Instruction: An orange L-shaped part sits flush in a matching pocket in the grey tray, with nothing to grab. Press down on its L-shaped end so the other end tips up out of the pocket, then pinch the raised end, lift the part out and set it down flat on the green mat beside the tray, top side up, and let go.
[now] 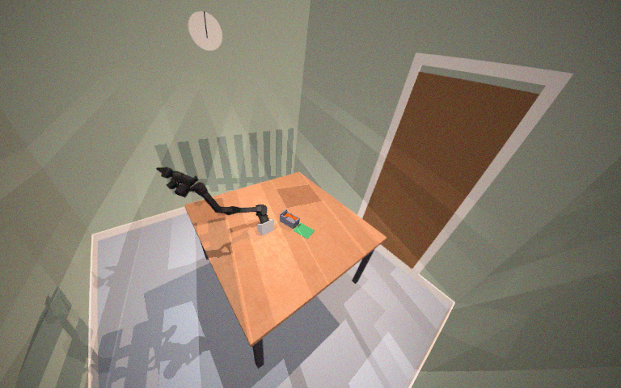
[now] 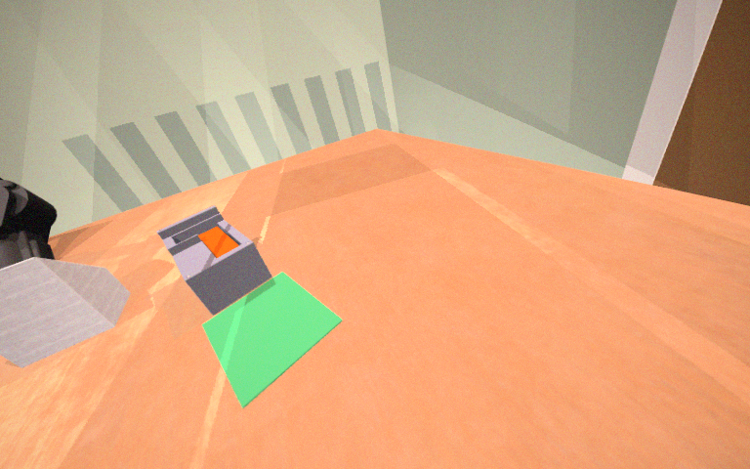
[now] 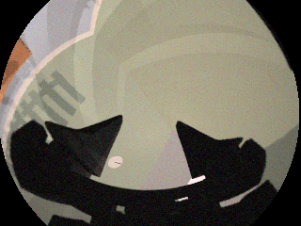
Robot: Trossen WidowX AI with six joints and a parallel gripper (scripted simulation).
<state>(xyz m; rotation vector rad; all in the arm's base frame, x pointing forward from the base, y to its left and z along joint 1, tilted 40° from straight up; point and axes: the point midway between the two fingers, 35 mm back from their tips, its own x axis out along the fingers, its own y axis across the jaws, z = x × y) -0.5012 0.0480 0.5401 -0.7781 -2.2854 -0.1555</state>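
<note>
Right now my gripper tip is 70 cm short of the orange L-shaped part, 46 cm to the left of it and 48 cm above it. From my gripper tip the other things lie so: green mat (73 cm ahead, 63 cm to the right, 55 cm below).
</note>
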